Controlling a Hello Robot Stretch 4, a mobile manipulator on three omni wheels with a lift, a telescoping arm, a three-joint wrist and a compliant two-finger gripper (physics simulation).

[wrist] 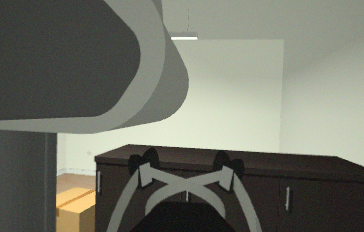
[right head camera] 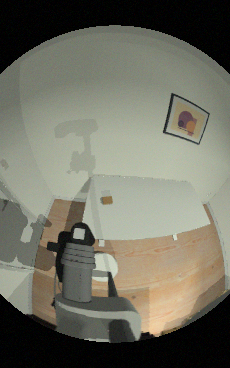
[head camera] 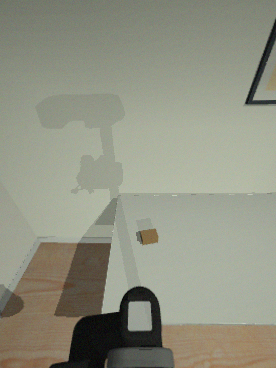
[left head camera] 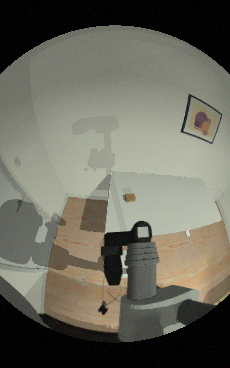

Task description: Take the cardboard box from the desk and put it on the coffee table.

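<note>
The small brown cardboard box sits on the white desk, near its far left corner. My gripper is open in the wrist view, its two dark fingertips apart with no object between them. It is away from the small box, which does not show in the wrist view. In the head view, the black wrist part stands in front of the desk's near left edge, and the fingers cannot be made out there. No coffee table can be made out in these views.
A dark cabinet with metal handles stands beyond the gripper in the wrist view. A larger cardboard box is at its left. A framed picture hangs on the wall behind the desk. Wooden floor lies left of the desk.
</note>
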